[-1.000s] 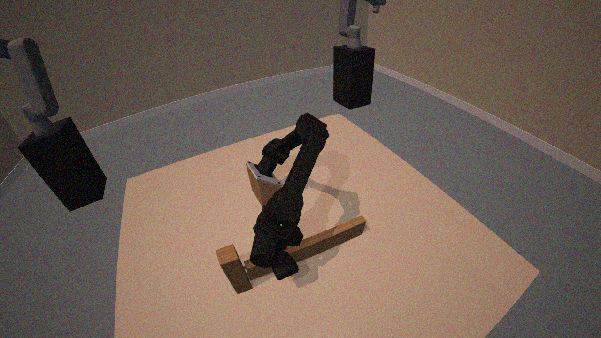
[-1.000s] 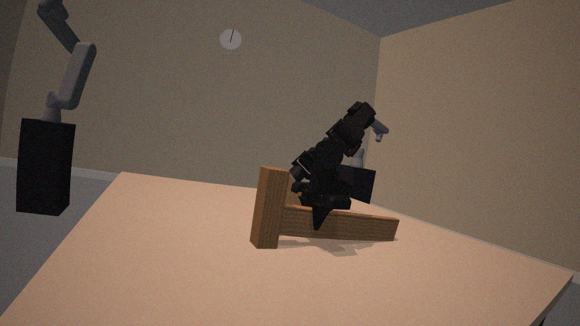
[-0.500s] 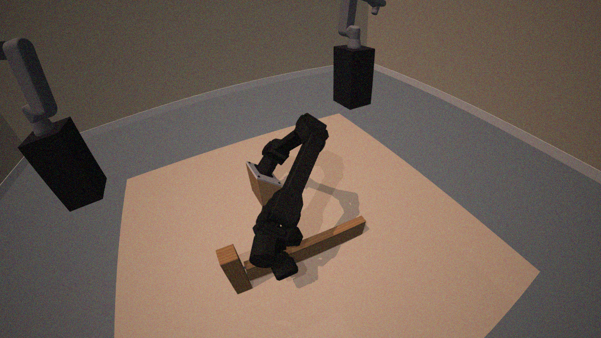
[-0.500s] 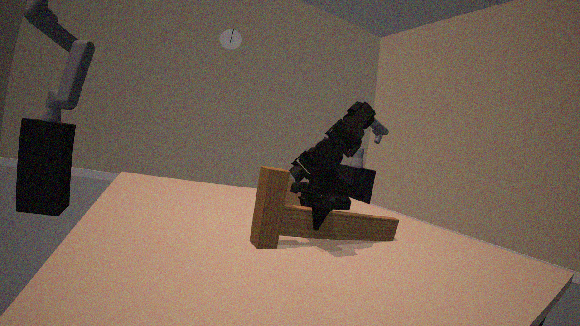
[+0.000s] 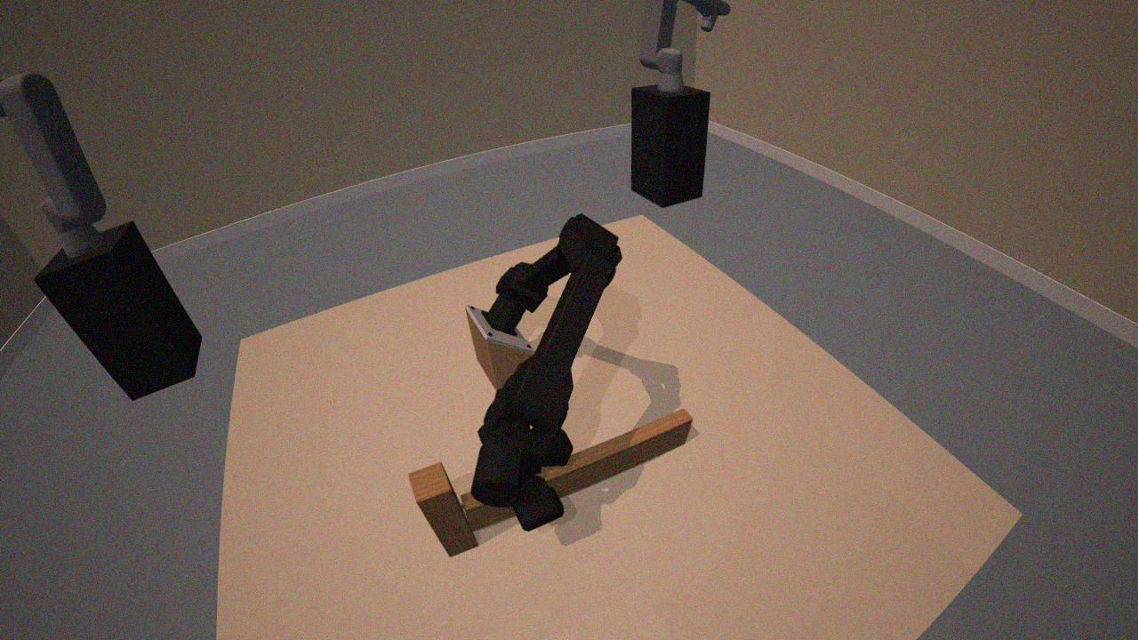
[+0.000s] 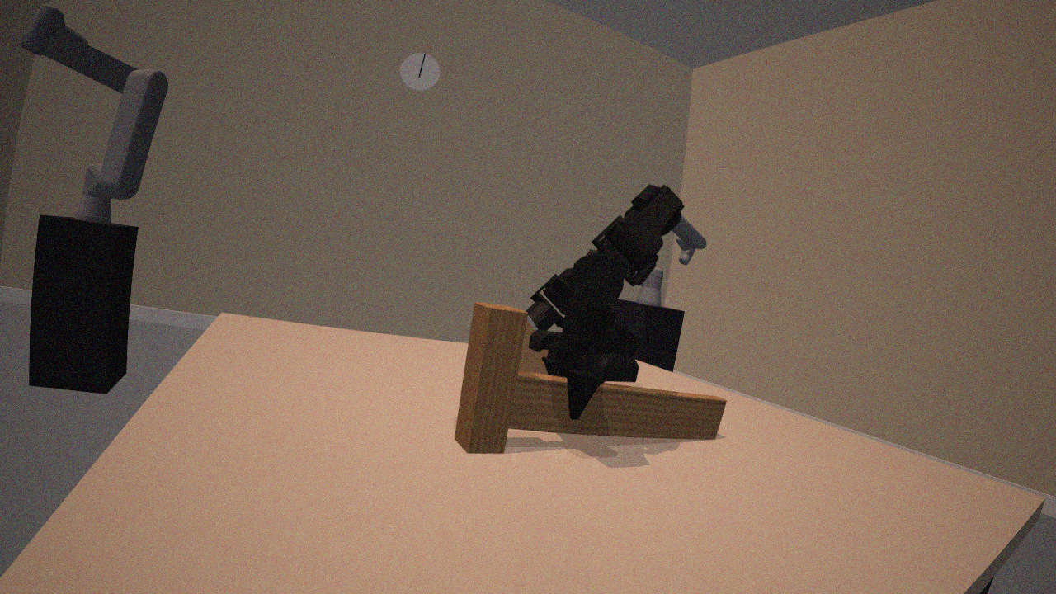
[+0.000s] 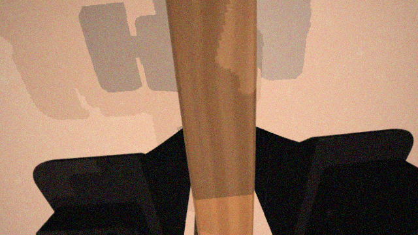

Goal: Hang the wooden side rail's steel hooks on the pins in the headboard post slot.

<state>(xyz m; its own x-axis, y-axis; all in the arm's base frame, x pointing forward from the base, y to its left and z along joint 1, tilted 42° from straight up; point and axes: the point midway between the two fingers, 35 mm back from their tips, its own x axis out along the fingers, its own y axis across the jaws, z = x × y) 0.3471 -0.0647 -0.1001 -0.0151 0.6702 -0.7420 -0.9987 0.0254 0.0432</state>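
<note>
Now: the headboard post 10 mm behind my gripper tip, 120 mm to the right of it and 40 mm above it.
</note>
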